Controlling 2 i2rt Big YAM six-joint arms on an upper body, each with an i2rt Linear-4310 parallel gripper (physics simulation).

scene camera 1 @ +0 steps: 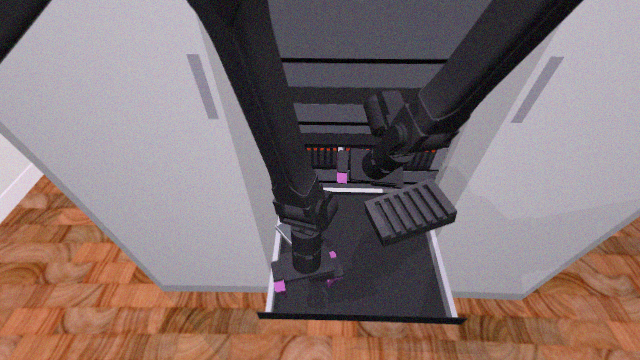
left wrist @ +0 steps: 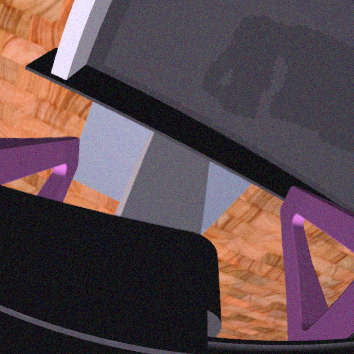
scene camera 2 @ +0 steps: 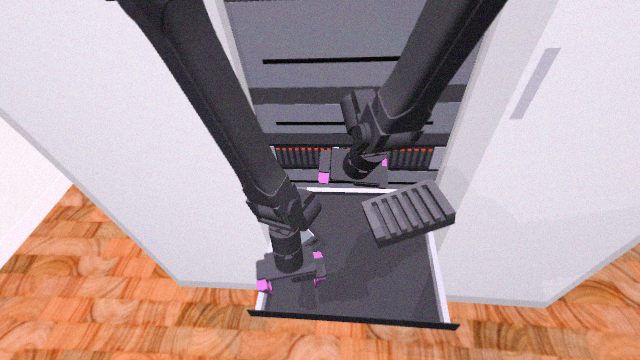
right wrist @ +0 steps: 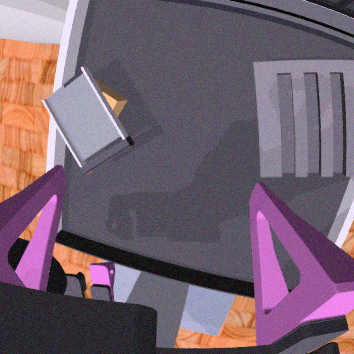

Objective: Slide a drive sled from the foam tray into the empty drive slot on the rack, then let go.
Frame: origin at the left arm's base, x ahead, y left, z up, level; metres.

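Where they show: left gripper, fingertip midpoint: point(scene camera 1: 307, 290) point(left wrist: 185, 174) point(scene camera 2: 293, 289) point(right wrist: 79, 263); right gripper, fingertip midpoint: point(scene camera 1: 357, 179) point(scene camera 2: 345, 179) point(right wrist: 158, 182).
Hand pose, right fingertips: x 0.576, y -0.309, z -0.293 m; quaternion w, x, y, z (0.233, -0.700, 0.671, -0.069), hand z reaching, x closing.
Observation:
After its pixels a point has its place.
A grey drive sled point(right wrist: 87, 120) @[x 0.555, y -0.168, z -0.499 m] with thin white edges lies tilted in the drawer by its left wall; my left arm hides most of it in the scene views. The dark slotted foam tray point(scene camera 1: 411, 212) @[x 0.611, y -0.476, z -0.468 m] point(scene camera 2: 409, 212) @[x 0.613, y -0.480, z -0.467 m] point(right wrist: 305, 120) @[x 0.615, y -0.422, z -0.478 m] shows at the drawer's right side, its visible slots without sleds. A row of red-tabbed drives point(scene camera 1: 323, 159) @[x 0.727, y -0.229, z -0.382 m] point(scene camera 2: 299, 158) @[x 0.727, y -0.174, z -0.378 m] sits in the rack point(scene camera 1: 370, 76) @[x 0.727, y -0.329, z -0.124 m] point(scene camera 2: 325, 76) @[x 0.727, y -0.261, z -0.125 m]; my right gripper covers its middle, so the empty slot is unclear. My left gripper point(scene camera 1: 305, 285) @[x 0.378, y -0.198, z -0.444 m] point(scene camera 2: 291, 285) @[x 0.378, y -0.198, z -0.444 m] point(left wrist: 185, 174) @[x 0.378, y -0.198, z -0.444 m] is open above the drawer's front left. My right gripper point(scene camera 1: 372, 180) point(scene camera 2: 354, 172) @[x 0.576, y -0.309, z -0.293 m] point(right wrist: 158, 182) @[x 0.576, y -0.309, z -0.293 m] is open before the drive row.
The pulled-out drawer point(scene camera 1: 362, 318) @[x 0.348, y -0.328, z -0.530 m] point(scene camera 2: 352, 320) @[x 0.348, y -0.330, z -0.534 m] point(left wrist: 150, 117) @[x 0.350, y -0.175, z -0.517 m] point(right wrist: 160, 268) @[x 0.350, y -0.296, z -0.524 m] has white side walls and a black front edge. Pale cabinet doors point(scene camera 1: 125, 150) @[x 0.708, y 0.301, z -0.342 m] point(scene camera 2: 500, 200) @[x 0.707, y -0.756, z -0.525 m] stand on both sides. The two arms reach down near each other. Wooden floor point(scene camera 1: 150, 320) @[x 0.570, y 0.584, z -1.329 m] point(scene camera 2: 125, 320) @[x 0.530, y 0.784, z -1.329 m] lies below.

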